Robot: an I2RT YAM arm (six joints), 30 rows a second.
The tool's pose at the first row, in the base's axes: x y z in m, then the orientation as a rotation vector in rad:
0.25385, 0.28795, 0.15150, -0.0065, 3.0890, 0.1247
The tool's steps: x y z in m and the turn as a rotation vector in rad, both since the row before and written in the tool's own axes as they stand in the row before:
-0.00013, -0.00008, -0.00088, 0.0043, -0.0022, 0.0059
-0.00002, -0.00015, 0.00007, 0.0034, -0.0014, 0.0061
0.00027, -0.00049, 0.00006, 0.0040, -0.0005, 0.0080
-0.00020, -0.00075, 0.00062, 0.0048, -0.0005, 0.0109
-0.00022, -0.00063, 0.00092, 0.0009, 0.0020, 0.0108
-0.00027, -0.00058, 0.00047, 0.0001, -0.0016, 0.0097
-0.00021, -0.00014, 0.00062, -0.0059, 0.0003, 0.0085
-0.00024, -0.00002, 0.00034, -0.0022, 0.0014, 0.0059
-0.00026, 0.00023, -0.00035, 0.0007, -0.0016, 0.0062
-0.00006, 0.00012, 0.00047, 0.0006, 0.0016, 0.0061
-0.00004, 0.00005, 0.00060, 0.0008, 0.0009, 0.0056
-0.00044, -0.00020, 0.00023, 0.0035, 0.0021, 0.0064
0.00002, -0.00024, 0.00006, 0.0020, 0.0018, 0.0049
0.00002, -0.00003, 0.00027, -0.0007, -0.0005, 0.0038
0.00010, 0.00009, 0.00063, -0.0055, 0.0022, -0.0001
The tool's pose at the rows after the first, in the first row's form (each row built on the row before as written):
0.25394, 0.28780, 0.15238, 0.0029, 3.0873, 0.1182
0.25396, 0.28766, 0.15230, 0.0125, 3.0863, 0.1132
0.25369, 0.28718, 0.15219, 0.0250, 3.0862, 0.1073
0.25391, 0.28647, 0.15153, 0.0420, 3.0862, 0.1003
0.25416, 0.28589, 0.15058, 0.0586, 3.0883, 0.0995
0.25443, 0.28533, 0.15009, 0.0736, 3.0867, 0.0996
0.25467, 0.28522, 0.14947, 0.0865, 3.0865, 0.1091
0.25493, 0.28521, 0.14914, 0.0955, 3.0876, 0.1128
0.25518, 0.28540, 0.14952, 0.1051, 3.0860, 0.1118
0.25527, 0.28555, 0.14906, 0.1145, 3.0875, 0.1113
0.25534, 0.28564, 0.14847, 0.1232, 3.0883, 0.1104
0.25577, 0.28542, 0.14825, 0.1332, 3.0905, 0.1054
0.25573, 0.28519, 0.14817, 0.1408, 3.0923, 0.1027
0.25572, 0.28518, 0.14790, 0.1467, 3.0916, 0.1039
0.25566, 0.28532, 0.14727, 0.1463, 3.0932, 0.1126

